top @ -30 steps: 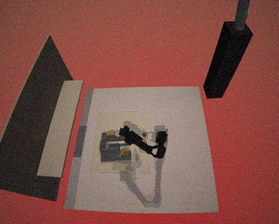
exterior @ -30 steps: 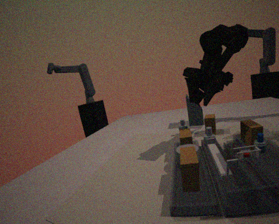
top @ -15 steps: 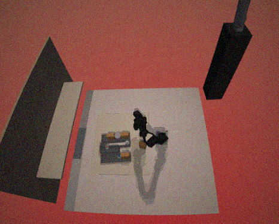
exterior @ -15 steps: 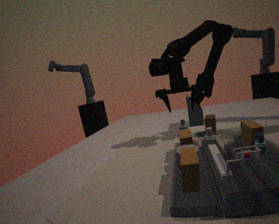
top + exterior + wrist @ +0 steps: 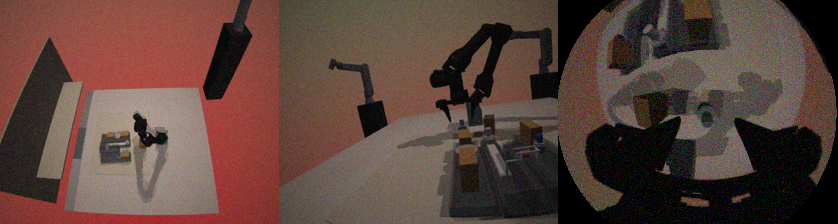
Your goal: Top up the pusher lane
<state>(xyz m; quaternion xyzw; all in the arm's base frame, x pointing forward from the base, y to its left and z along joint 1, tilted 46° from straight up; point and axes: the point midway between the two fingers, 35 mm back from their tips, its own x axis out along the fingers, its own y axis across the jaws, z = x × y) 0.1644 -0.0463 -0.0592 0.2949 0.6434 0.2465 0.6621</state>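
Right now my gripper tip is 20 mm short of the box, 120 mm to the right of it and 30 mm above it. Round my gripper tip: grey rack: 300 mm ahead, 110 mm to the left, 40 mm below; white pusher piece: 270 mm ahead, 120 mm to the left, 10 mm below; red piece: 340 mm ahead, 130 mm to the left, 10 mm above.
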